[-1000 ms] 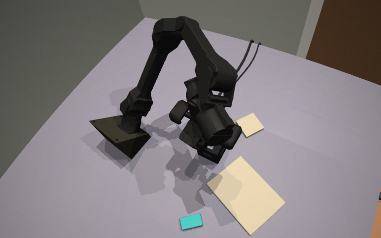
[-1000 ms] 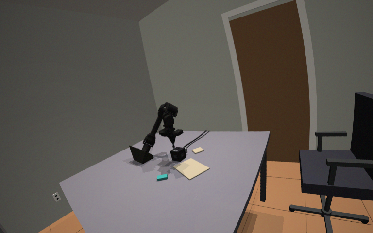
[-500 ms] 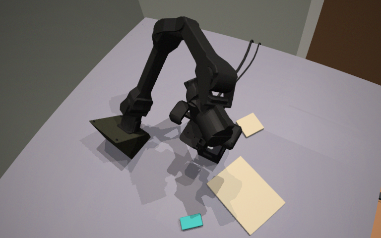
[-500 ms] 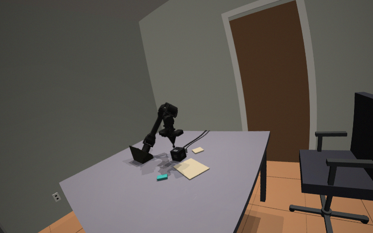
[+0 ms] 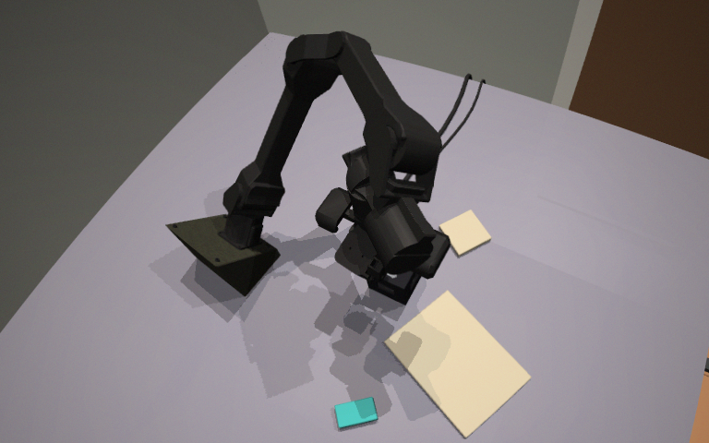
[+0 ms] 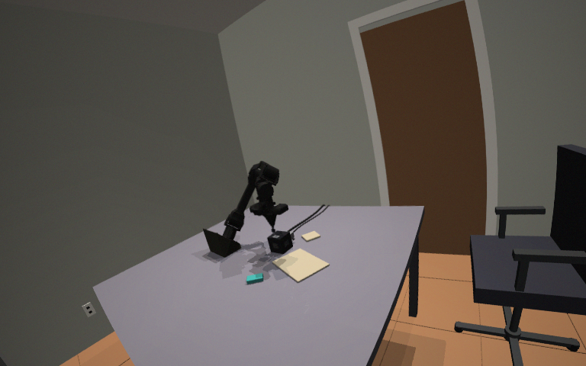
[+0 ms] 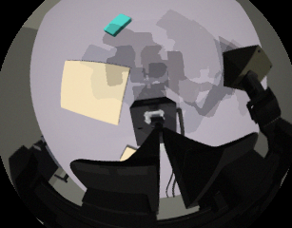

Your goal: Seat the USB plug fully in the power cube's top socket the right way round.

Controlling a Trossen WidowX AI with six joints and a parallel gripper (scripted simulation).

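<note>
The USB plug lies 20 mm below my gripper tip. Also, from my gripper tip: small cream pad (60 mm ahead, 170 mm to the left, 120 mm below); then USB socket (60 mm below); then large cream sheet (170 mm ahead, 50 mm to the right, 130 mm below).
</note>
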